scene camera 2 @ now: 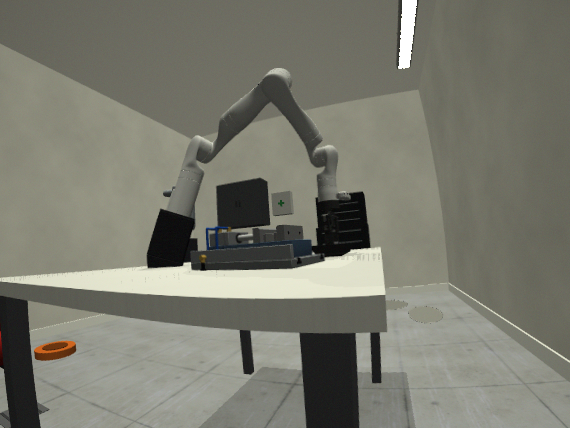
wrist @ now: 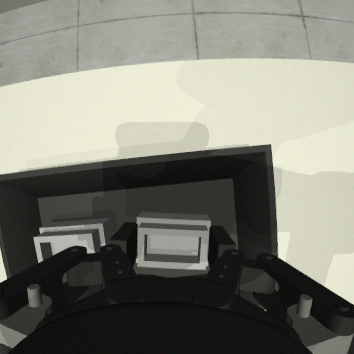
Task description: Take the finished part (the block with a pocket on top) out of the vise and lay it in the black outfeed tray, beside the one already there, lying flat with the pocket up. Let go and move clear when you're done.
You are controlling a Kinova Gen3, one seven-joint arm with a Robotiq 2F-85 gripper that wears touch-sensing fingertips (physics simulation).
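The finished part [wrist: 173, 242], a light grey block with a rectangular pocket facing up, is held between the two fingers of my gripper [wrist: 172, 240] in the wrist view. It looks level, within the outline of the black outfeed tray [wrist: 272, 200]; whether it touches the tray's floor I cannot tell. The other part [wrist: 70, 242] lies to its left in the tray, pocket up, with a gap between them; a finger linkage partly covers it. In the scene view my gripper [scene camera 2: 329, 242] points down at the tray [scene camera 2: 340, 251] behind the vise [scene camera 2: 265, 236], too dark to show the part.
The vise's blue and grey base [scene camera 2: 245, 256] stands on the white table [scene camera 2: 200, 287], left of the gripper in the scene view. A black rack with shelves [scene camera 2: 366, 220] stands behind the gripper. The tray's far wall [wrist: 150, 162] lies beyond the held part in the wrist view.
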